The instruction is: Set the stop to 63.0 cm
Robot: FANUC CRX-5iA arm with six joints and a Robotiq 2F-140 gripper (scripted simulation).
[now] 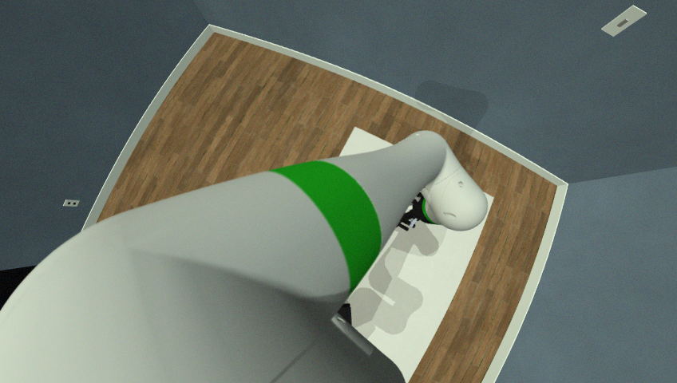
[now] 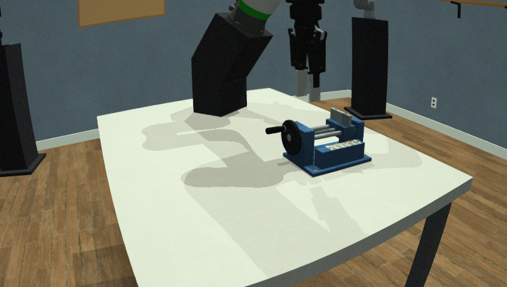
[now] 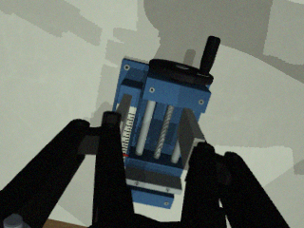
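The handwheel is 12 cm below my hand, 6 cm to the right of it and 3 cm behind it. From my hand the other things lie so: stop block: 12 cm to the left, 12 cm below, 4 cm behind.
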